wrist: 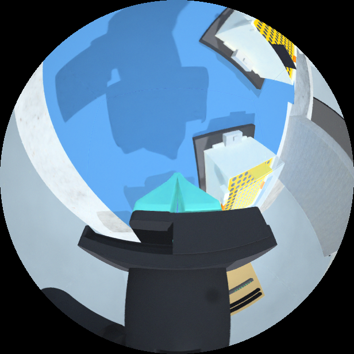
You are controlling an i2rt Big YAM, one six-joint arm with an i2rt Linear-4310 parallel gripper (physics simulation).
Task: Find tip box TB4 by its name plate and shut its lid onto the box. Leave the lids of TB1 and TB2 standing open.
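Observation:
My gripper is shut, its two turquoise fingers meeting in a point with nothing between them. Just to its right is a tip box with a pale body, a yellow perforated rack and orange clips. It sits at a dark base with a small pale block at the far edge. A clear panel shows along its right side. A second tip box with a yellow perforated rack is at the upper right, farther off. No name plate is legible, so I cannot tell which box is which, nor how their lids stand.
A blue surface lies under the boxes, with a pale speckled border at the left. Large dark shadows fall on the blue. A grey curved surface is at the right. A tan panel with black strips shows at the lower right.

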